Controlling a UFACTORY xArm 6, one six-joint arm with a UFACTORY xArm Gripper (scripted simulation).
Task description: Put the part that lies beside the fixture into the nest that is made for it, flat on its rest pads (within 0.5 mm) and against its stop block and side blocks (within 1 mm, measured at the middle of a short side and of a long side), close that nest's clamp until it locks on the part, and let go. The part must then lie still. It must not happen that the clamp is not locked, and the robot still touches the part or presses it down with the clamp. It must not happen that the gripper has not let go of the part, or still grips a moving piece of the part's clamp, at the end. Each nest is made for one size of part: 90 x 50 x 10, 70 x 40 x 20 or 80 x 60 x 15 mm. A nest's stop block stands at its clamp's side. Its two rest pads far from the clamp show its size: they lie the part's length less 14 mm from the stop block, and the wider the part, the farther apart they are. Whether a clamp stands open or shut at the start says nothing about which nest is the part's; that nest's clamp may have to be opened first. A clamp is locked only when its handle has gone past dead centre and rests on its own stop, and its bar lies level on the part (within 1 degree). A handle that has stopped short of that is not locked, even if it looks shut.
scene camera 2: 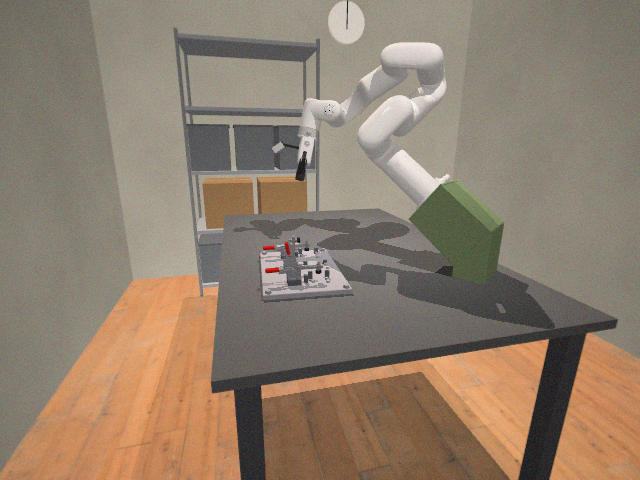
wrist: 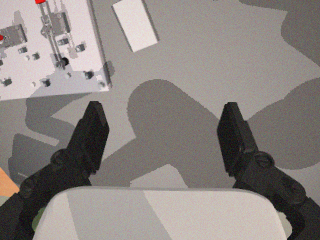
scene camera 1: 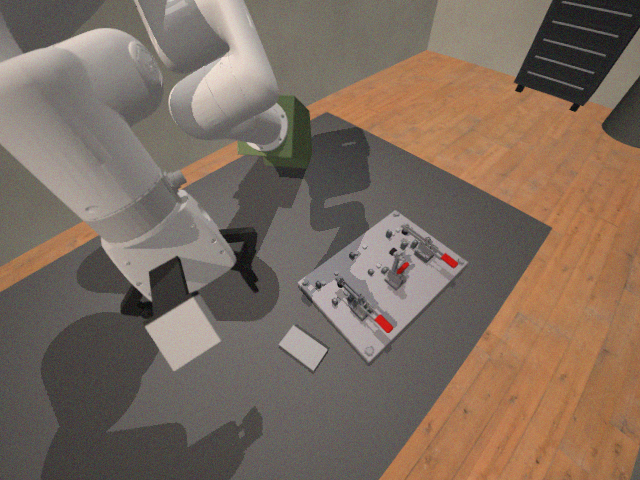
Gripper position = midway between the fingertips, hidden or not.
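Observation:
There's a fixture plate [scene camera 1: 425,281], [scene camera 2: 277,283] that I can see, and there's a part [scene camera 1: 308,351] too. You'd also find my gripper [scene camera 1: 224,304], [wrist: 162,115] here.

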